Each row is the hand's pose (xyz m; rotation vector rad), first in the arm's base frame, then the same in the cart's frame.
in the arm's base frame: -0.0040 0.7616 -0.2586 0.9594 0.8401 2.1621
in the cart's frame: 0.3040 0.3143 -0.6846 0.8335 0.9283 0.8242
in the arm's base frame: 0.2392 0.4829 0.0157 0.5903 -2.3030 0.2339
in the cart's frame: 0.3825 0.1856 -0.2495 -0.8522 -1.8626 0.5527
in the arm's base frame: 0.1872 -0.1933 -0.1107 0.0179 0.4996 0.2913
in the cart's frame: -0.1610 -0.0525 0.1024 -0.4911 0.6752 -0.8714
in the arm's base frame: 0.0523 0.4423 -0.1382 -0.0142 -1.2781 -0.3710
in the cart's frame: 0.1763 0.2359 -0.3729 -1.3471 -1.1216 -0.6288
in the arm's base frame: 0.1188 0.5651 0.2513 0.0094 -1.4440 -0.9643
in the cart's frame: 0.4749 0.4326 -0.1645 -1.4216 -1.6013 -1.0117
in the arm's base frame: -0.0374 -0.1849 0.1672 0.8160 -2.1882 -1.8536
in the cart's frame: -0.1598 0.2758 0.2437 0.5589 2.8444 0.8506
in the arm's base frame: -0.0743 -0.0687 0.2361 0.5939 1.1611 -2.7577
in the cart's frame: -0.0717 0.3781 0.2064 -0.6460 0.3057 2.3738
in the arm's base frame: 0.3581 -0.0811 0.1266 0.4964 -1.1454 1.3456
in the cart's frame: 0.1220 -0.0230 0.2334 -0.4948 -0.4907 0.7654
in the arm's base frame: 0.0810 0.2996 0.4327 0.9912 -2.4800 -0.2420
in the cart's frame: 0.3564 0.4775 0.1334 -0.5402 -2.3516 0.3589
